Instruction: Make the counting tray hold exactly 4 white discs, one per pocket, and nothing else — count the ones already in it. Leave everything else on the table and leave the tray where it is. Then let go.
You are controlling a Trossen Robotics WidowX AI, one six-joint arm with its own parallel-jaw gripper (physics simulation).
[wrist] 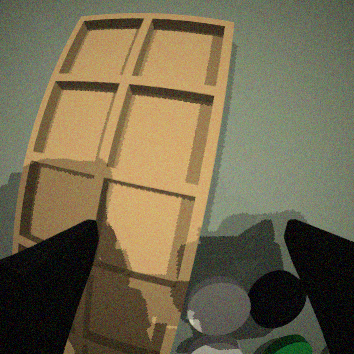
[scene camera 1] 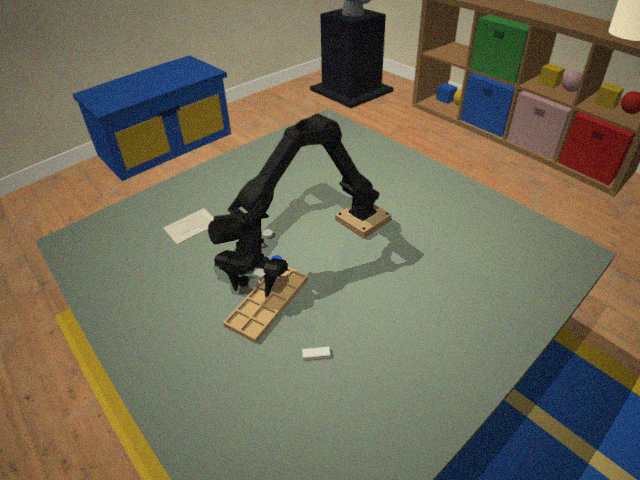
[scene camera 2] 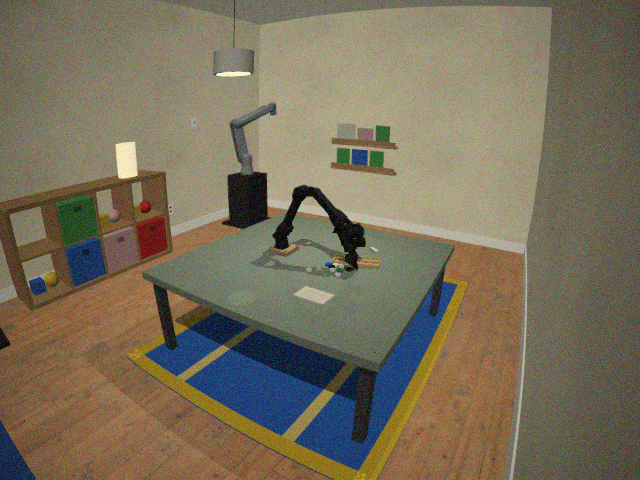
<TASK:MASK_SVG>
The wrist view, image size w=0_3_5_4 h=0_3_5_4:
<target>my gripper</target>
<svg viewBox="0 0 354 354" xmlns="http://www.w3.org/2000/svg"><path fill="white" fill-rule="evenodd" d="M289 219L283 235L284 241L323 333L329 354L354 354L354 242L300 220ZM94 219L86 219L30 247L0 259L0 354L63 354L98 243L98 230Z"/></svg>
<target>wooden counting tray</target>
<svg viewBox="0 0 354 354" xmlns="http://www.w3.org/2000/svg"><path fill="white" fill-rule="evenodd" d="M80 16L53 69L30 134L17 194L12 254L86 219L94 219L97 224L98 243L63 354L169 354L188 286L210 185L223 110L234 22L170 13L108 13Z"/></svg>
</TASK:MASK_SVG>
